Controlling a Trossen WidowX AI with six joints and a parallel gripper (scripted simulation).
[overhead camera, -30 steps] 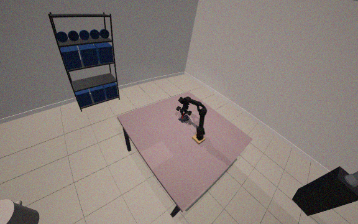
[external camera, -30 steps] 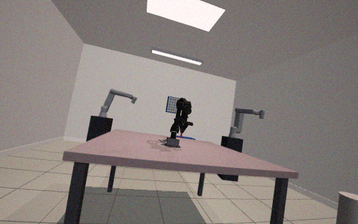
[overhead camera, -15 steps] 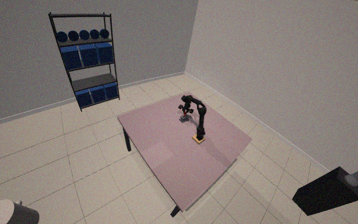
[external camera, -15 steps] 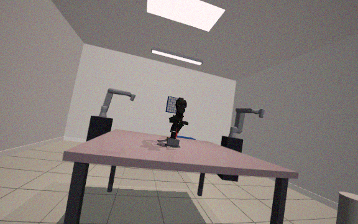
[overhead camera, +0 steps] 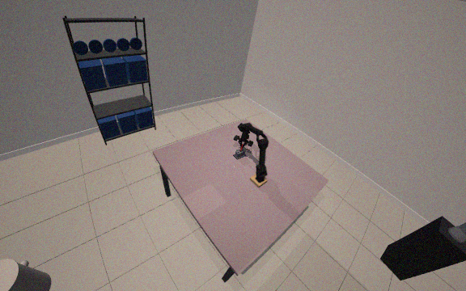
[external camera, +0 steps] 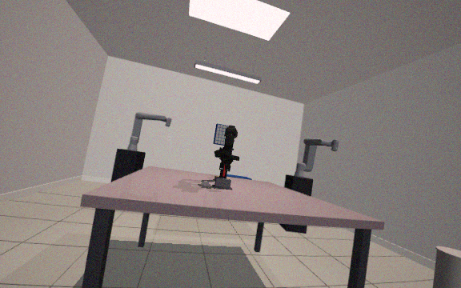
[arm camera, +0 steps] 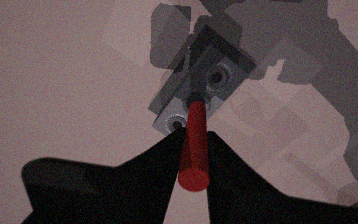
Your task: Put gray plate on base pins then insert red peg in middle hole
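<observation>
The gray plate is 70 mm below my gripper tip. From my gripper tip the other things lie so: red peg (right at my gripper tip).
</observation>
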